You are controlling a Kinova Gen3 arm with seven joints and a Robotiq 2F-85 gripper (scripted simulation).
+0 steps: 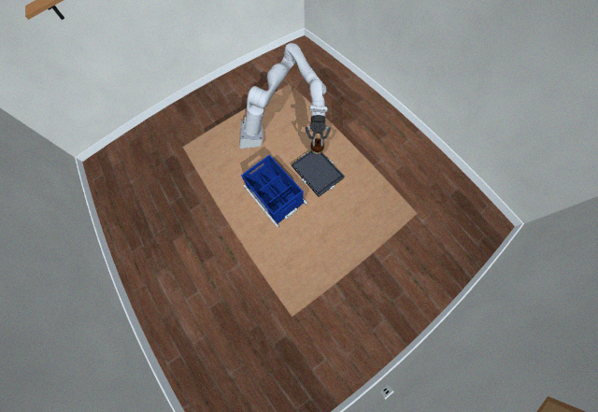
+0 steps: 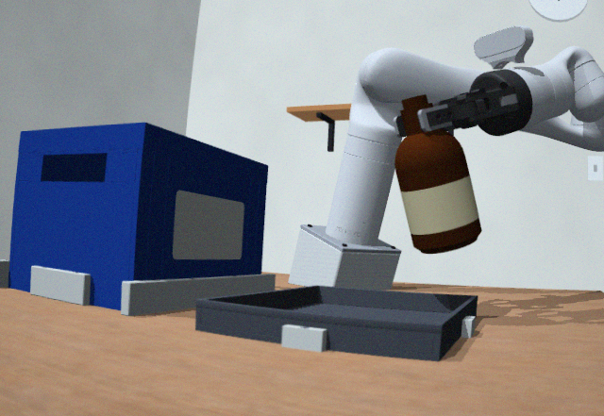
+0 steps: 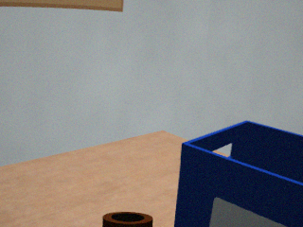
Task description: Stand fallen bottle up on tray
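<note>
My gripper is now 50 mm above the brown bottle, 10 mm to the right of it and 10 mm past it. The rest, counted from my hand: blue crate 320 mm to the right, 120 mm below, 10 mm behind; then tray 190 mm below, 50 mm ahead, 40 mm to the right.
</note>
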